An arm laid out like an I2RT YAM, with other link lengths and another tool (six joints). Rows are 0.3 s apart.
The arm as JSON. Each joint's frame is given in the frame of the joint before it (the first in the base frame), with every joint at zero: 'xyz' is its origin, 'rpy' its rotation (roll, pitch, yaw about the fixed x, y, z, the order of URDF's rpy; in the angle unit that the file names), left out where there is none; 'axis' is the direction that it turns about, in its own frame. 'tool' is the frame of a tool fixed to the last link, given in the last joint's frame.
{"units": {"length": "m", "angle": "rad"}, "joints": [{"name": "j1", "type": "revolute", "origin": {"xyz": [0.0, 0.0, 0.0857]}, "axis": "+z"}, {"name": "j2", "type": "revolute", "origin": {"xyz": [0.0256, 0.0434, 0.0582], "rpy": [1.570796, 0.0, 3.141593]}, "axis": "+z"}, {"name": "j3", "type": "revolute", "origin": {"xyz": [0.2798, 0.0, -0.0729], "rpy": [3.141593, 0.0, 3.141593]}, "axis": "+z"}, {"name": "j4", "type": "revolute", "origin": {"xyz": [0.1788, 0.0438, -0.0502], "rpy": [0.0, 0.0, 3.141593]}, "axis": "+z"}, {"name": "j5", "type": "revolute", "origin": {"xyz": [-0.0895, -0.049, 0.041], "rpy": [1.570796, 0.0, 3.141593]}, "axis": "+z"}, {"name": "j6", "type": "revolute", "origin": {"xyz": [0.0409, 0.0, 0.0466], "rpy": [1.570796, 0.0, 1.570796]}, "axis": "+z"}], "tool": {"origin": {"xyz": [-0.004, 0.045, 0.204], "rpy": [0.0, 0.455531, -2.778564]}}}
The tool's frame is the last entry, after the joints.
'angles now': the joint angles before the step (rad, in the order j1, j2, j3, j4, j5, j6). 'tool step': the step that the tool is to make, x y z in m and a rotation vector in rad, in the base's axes. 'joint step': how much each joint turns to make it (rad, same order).
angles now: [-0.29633 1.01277 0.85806 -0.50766 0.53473 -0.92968]
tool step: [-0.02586 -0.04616 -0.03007 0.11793 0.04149 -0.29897]
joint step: [-0.19368 0.25977 0.12547 -0.03335 0.01457 0.16311]
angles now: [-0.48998 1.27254 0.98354 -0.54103 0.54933 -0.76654]
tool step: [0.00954 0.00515 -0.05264 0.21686 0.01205 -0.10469]
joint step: [-0.07019 0.21418 0.11895 -0.09689 -0.12440 0.15475]
